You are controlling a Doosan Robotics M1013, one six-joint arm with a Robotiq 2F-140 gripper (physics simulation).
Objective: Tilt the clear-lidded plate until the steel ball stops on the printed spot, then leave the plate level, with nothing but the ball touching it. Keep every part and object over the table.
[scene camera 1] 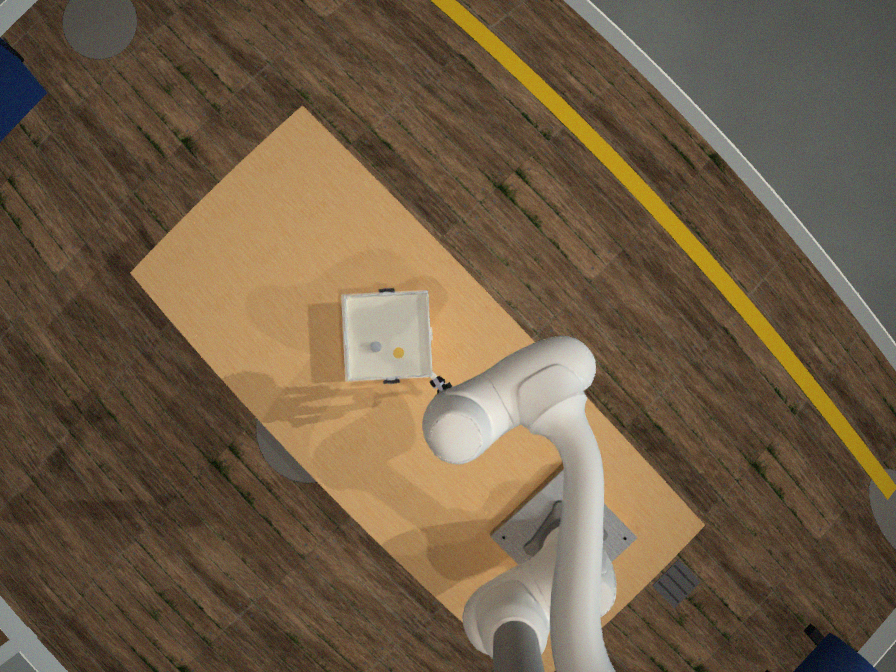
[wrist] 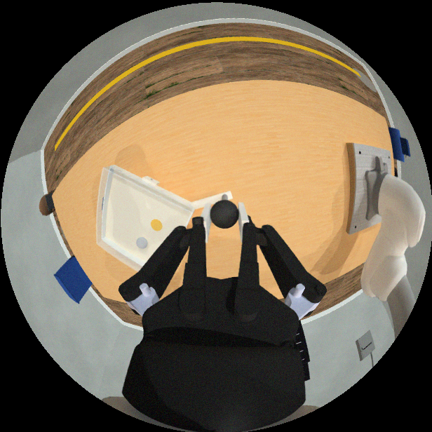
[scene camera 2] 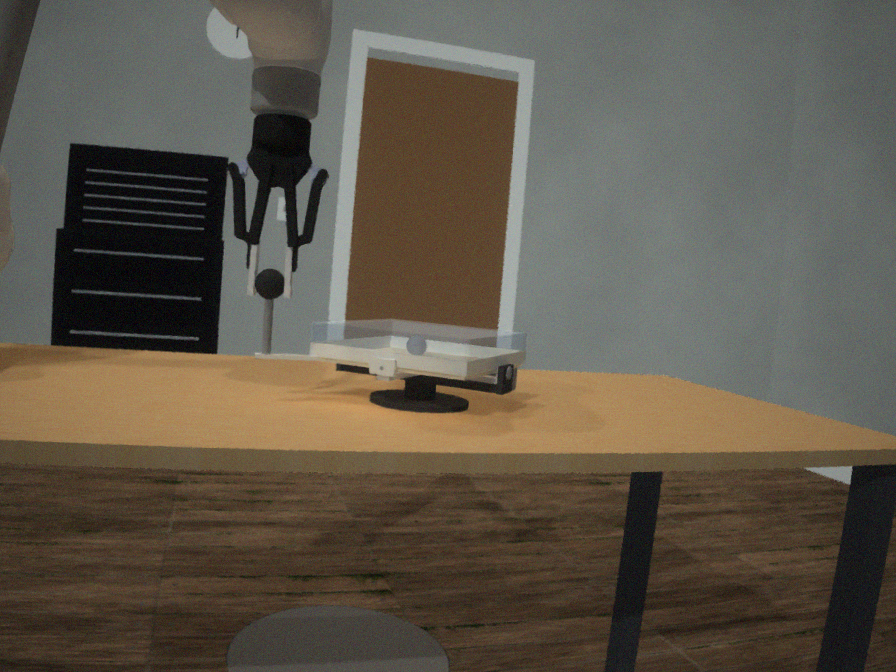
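The white clear-lidded plate (scene camera 1: 383, 318) (scene camera 2: 427, 361) (wrist: 117, 200) stands on a black pivot base (scene camera 2: 419, 400) and looks slightly tilted in the scene camera 2 view. The steel ball (scene camera 1: 375, 346) (scene camera 2: 416, 345) (wrist: 142, 242) is inside it, apart from the yellow printed spot (scene camera 1: 398, 352) (wrist: 156, 225), to the spot's left in the scene camera 1 view. My gripper (scene camera 2: 269, 283) (wrist: 224, 210) is shut on the black ball knob (scene camera 2: 268, 279) (wrist: 224, 211), on top of a thin grey post (scene camera 2: 267, 329) that rises from the plate's side arm (scene camera 2: 285, 355) (wrist: 212, 201).
The wooden table (scene camera 1: 289, 195) (scene camera 2: 217, 419) (wrist: 280, 125) carries the plate and the grey mounting plate (scene camera 1: 618, 538) (wrist: 355, 200) of the arm. The white arm (scene camera 1: 506, 390) reaches over the table beside the plate. A black cabinet (scene camera 2: 137, 274) stands behind the table.
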